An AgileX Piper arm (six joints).
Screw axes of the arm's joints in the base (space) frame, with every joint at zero. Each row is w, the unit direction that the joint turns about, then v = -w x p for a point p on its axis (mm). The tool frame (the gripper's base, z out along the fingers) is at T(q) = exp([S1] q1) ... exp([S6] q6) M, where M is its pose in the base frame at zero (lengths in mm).
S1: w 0 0 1 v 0.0 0.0 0.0
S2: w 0 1 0 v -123.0 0.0 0.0
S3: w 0 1 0 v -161.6 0.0 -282.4
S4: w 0.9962 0 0.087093 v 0.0 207.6 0.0
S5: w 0 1 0 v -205.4 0.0 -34.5
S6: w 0.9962 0 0.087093 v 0.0 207.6 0.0
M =
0.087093 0 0.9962 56.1
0 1 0 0.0
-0.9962 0 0.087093 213.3
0 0 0 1
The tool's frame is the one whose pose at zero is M.
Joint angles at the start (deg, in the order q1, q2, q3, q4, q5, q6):
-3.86 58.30 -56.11 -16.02 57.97 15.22
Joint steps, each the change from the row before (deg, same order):
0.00 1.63 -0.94 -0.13 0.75 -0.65
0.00 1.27 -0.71 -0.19 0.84 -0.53
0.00 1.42 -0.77 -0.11 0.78 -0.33
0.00 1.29 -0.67 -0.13 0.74 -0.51
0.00 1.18 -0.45 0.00 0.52 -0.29
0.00 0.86 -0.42 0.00 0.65 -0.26
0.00 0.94 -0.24 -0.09 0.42 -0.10
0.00 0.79 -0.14 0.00 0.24 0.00
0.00 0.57 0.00 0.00 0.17 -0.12
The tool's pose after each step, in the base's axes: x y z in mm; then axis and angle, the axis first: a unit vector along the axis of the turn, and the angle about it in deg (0 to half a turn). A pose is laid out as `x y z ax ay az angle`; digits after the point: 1 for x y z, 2 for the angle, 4 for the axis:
189.7 -34.5 345.1 0.1224 0.9859 -0.1139 145.57
194.0 -35.2 343.9 0.1179 0.9860 -0.1177 147.01
199.0 -35.9 342.4 0.1150 0.9861 -0.1202 148.46
203.5 -36.5 340.8 0.1106 0.9862 -0.1232 149.86
207.6 -36.9 338.5 0.1079 0.9864 -0.1243 151.13
210.3 -37.2 337.0 0.1060 0.9864 -0.1253 152.24
213.5 -37.6 334.5 0.1047 0.9864 -0.1267 153.35
216.2 -37.9 332.0 0.1042 0.9864 -0.1269 154.23
218.0 -38.0 329.7 0.1027 0.9865 -0.1273 154.98

